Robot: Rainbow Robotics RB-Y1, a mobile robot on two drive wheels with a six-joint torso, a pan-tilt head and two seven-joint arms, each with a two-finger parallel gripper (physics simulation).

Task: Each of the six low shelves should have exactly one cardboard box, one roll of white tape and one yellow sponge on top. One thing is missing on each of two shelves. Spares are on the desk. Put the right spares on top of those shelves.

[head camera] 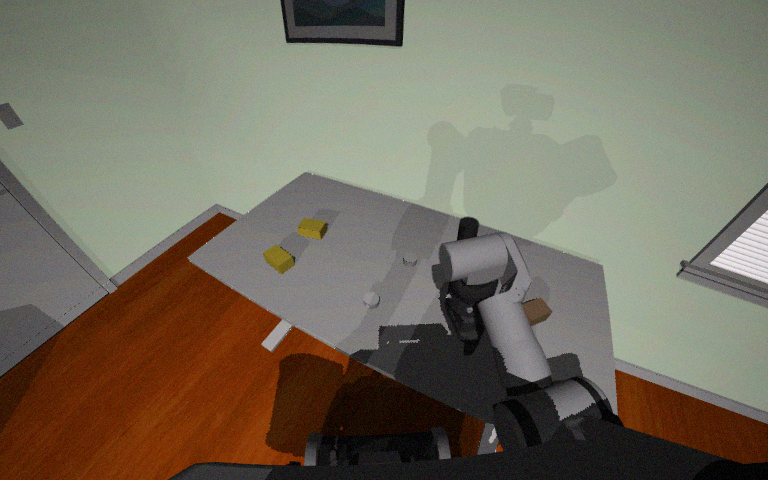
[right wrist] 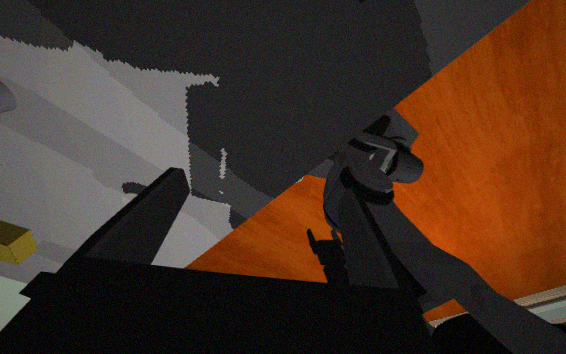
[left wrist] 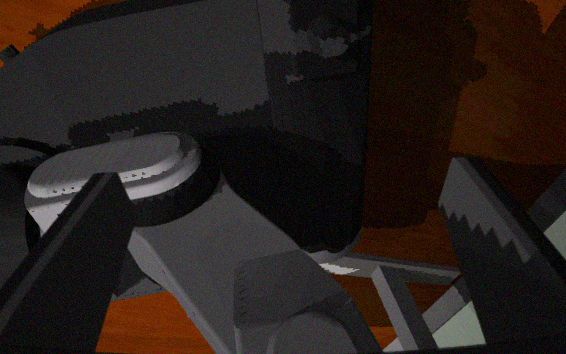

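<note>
In the head view, two yellow sponges (head camera: 312, 228) (head camera: 278, 258) lie on the left part of the grey desk (head camera: 243, 243) (right wrist: 150, 100). Two white tape rolls (head camera: 371, 300) (head camera: 409, 260) are near its middle. A cardboard box (head camera: 536, 311) is partly hidden behind my right arm. One sponge (right wrist: 17, 245) also shows at the left edge of the right wrist view. My right gripper (right wrist: 265, 189) is open and empty above the desk, well apart from the sponges. My left gripper (left wrist: 283, 188) is open and empty beside my own body. The low shelves do not show.
The desk's front edge crosses the right wrist view diagonally. A desk foot (head camera: 276, 335) sticks out over the wooden floor (head camera: 169, 362). The green wall (head camera: 226, 113) stands behind the desk. A grey panel (head camera: 50, 283) is at the left, and a window sill (head camera: 730, 285) is at the right.
</note>
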